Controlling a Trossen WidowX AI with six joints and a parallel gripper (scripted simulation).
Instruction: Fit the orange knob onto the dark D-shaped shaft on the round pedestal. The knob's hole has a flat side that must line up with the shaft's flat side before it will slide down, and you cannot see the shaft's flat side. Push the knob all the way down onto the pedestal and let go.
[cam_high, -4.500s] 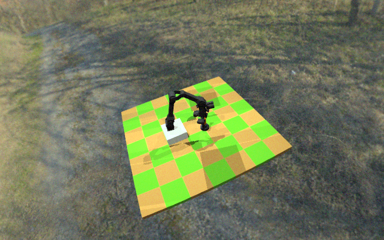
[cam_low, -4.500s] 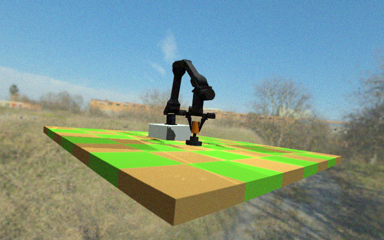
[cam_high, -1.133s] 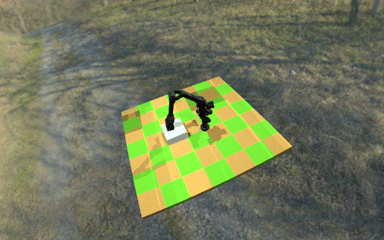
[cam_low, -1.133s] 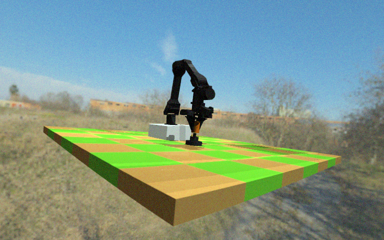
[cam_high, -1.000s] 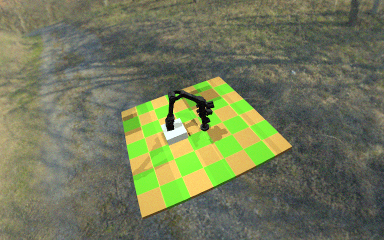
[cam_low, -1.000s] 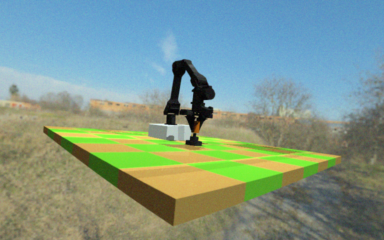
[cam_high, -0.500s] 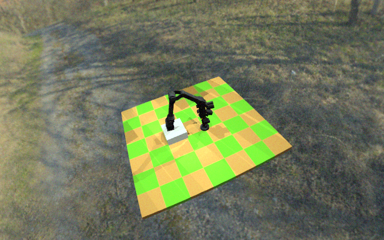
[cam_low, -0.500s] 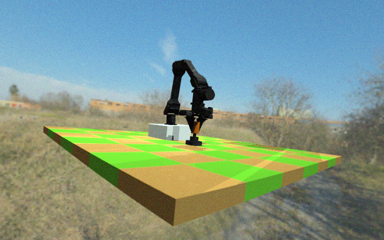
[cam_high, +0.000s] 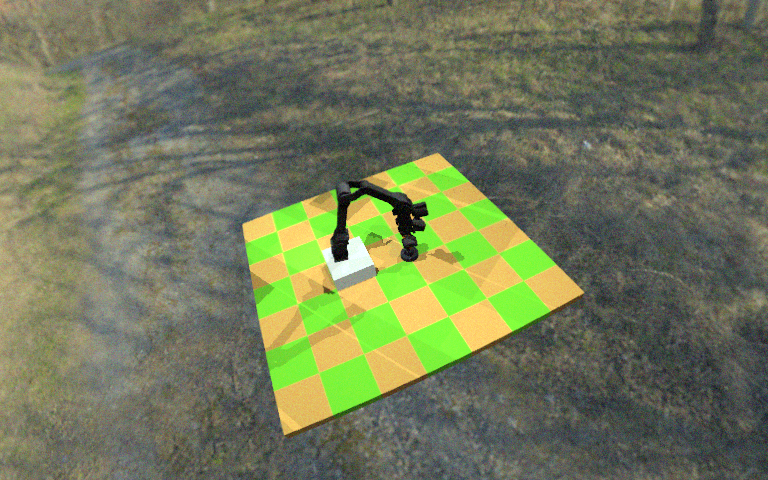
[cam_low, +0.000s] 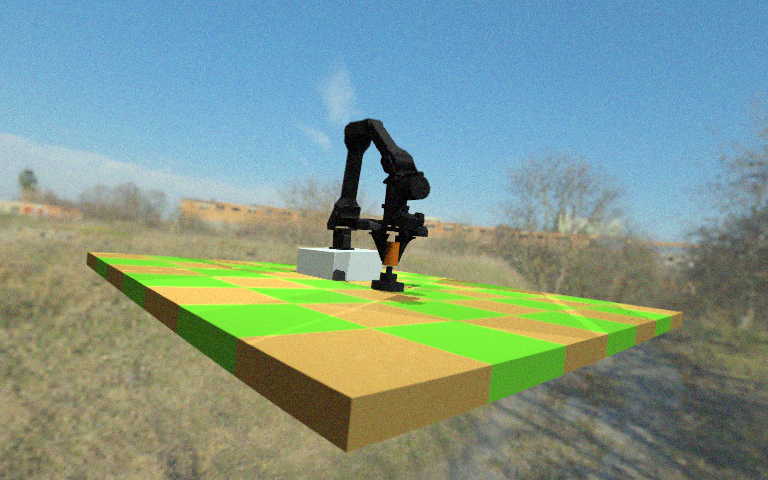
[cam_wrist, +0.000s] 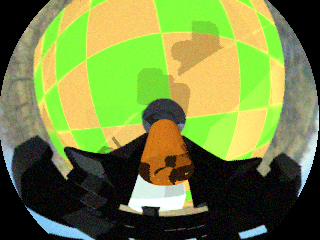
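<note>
Now: the orange knob 2 cm above my gripper tip. From my gripper tip the other things lie so: round dark pedestal (4 cm below).
</note>
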